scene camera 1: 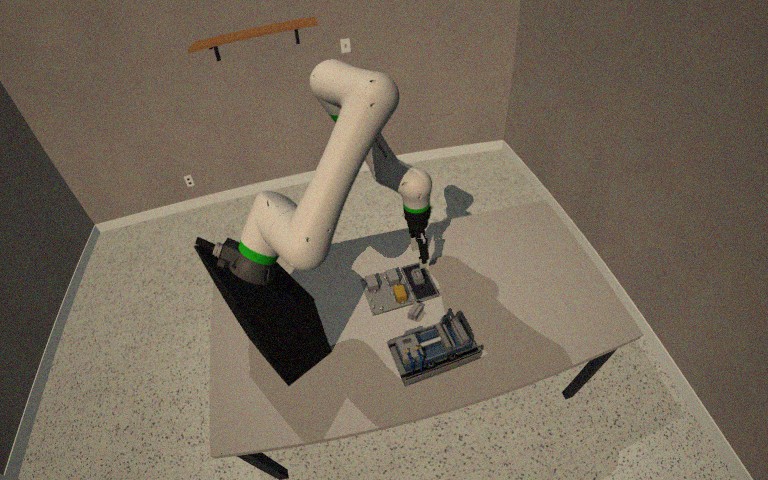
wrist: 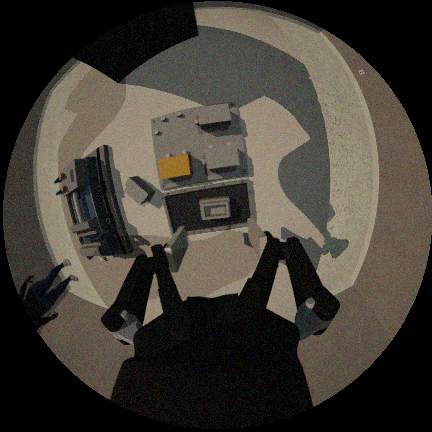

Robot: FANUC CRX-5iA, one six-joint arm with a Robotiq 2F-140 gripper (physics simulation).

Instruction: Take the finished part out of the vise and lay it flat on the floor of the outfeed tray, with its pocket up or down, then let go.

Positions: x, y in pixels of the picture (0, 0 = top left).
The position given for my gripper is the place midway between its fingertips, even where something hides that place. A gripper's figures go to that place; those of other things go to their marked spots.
Labels:
My gripper (wrist: 216, 231): 0.22 m from the lens. A grey plate (wrist: 176, 133) is 0.34 m from the lens. A vise (wrist: 83, 193): 0.43 m from the lens. The marked spots on the vise and the grey plate are 0.28 m apart.

